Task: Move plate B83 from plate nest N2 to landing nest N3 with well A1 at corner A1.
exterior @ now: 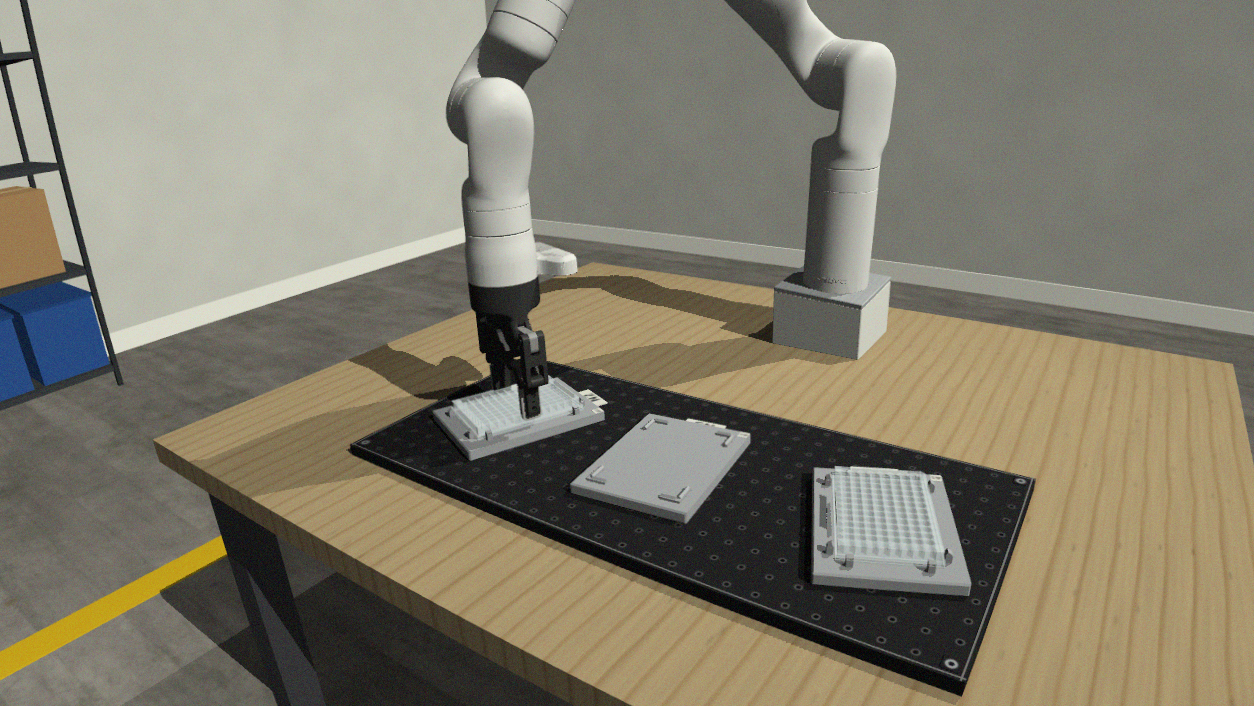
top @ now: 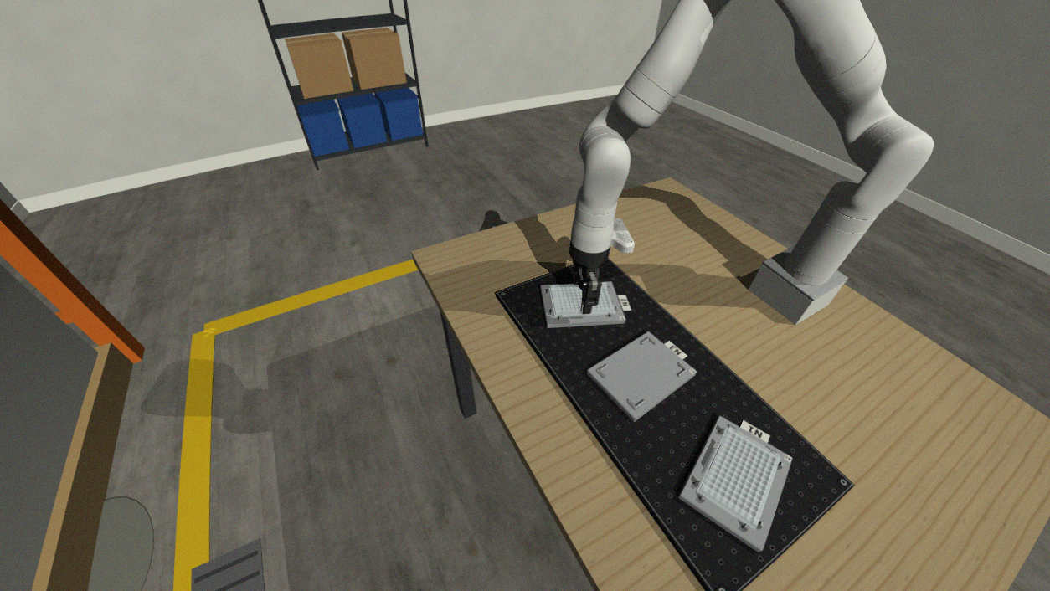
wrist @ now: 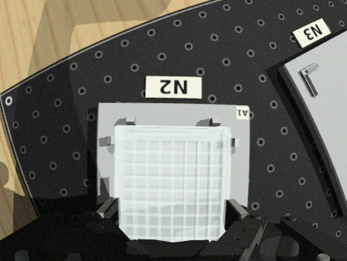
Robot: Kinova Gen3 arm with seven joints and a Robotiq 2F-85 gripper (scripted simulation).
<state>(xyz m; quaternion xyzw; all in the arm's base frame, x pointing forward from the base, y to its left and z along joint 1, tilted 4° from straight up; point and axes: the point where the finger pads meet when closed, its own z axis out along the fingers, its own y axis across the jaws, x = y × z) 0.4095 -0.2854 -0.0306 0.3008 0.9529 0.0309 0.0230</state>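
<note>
The nest N2 lies 2 cm below my hand. Round my hand: A1 mark (3 cm behind, 26 cm to the left, 2 cm below); then N3 label (5 cm behind, 21 cm to the left, 3 cm below); then nest N3 (4 cm ahead, 20 cm to the left, 2 cm below).
</note>
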